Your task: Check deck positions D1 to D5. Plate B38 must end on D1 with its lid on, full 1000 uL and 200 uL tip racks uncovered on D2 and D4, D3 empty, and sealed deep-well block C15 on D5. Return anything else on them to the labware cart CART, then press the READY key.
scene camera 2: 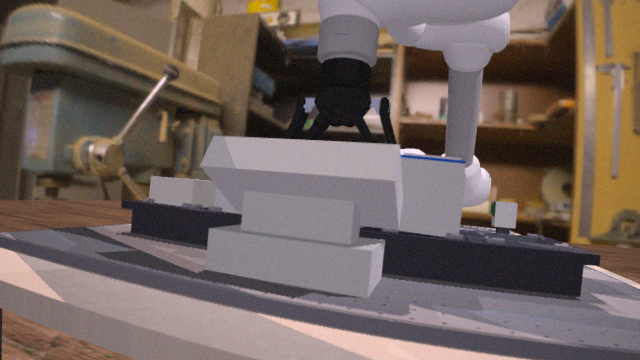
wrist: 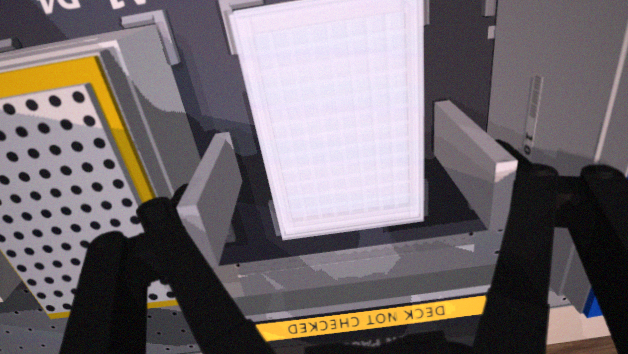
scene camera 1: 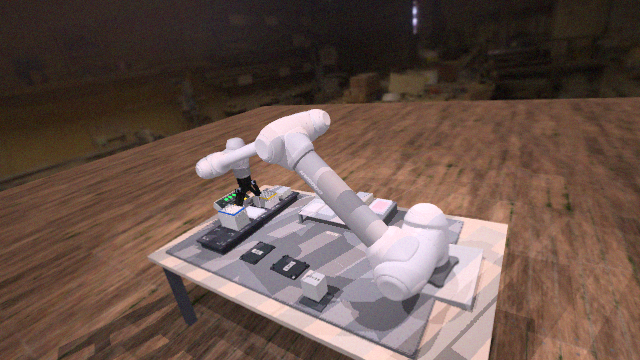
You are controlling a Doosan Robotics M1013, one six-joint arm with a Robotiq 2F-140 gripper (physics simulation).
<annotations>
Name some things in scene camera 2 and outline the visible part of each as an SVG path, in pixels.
My gripper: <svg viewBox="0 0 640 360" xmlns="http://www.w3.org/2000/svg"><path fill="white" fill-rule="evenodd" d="M284 139L299 139L308 113L316 106L320 113L302 140L318 140L330 125L333 127L353 127L356 125L365 143L376 143L363 119L366 113L373 107L375 112L380 115L387 144L397 144L390 120L391 104L388 98L371 99L371 67L366 62L353 58L331 58L321 64L317 96L315 98L304 98L303 96L297 98L296 111Z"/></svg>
A dark rack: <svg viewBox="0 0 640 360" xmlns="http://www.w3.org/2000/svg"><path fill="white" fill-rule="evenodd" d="M401 155L403 203L399 231L446 237L446 233L459 234L466 180L465 161L455 157L404 153Z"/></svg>
</annotations>
